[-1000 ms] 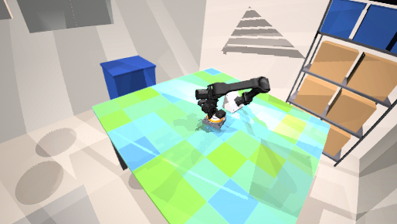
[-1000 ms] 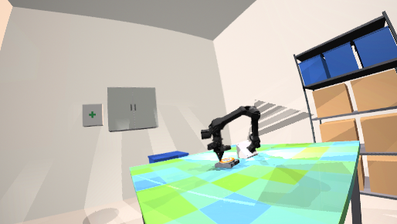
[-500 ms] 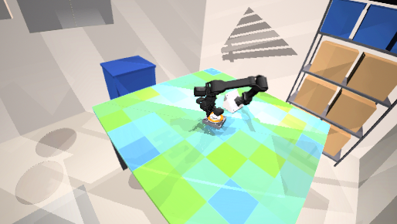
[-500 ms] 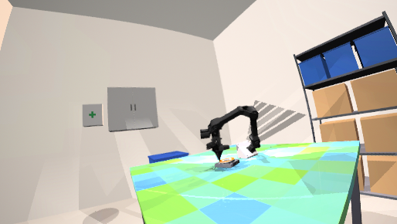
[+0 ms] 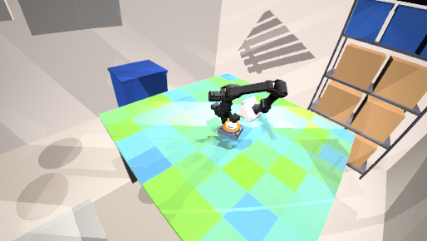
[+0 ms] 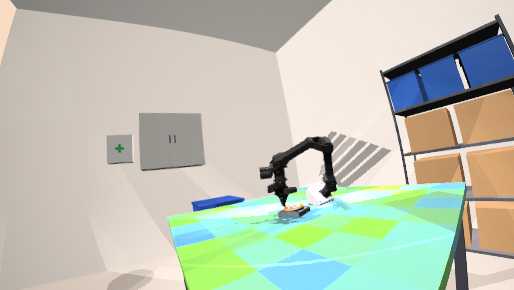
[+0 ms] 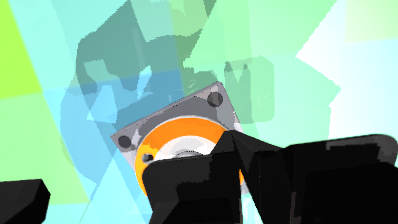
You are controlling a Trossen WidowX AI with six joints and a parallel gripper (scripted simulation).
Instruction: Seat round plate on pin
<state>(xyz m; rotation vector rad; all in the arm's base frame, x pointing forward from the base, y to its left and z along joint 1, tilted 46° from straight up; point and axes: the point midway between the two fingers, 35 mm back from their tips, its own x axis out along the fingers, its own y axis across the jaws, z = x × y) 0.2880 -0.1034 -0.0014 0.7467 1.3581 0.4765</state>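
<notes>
Now: gripper tip 40 mm to the right of the grey square base, 30 mm past it and 20 mm above it.
</notes>
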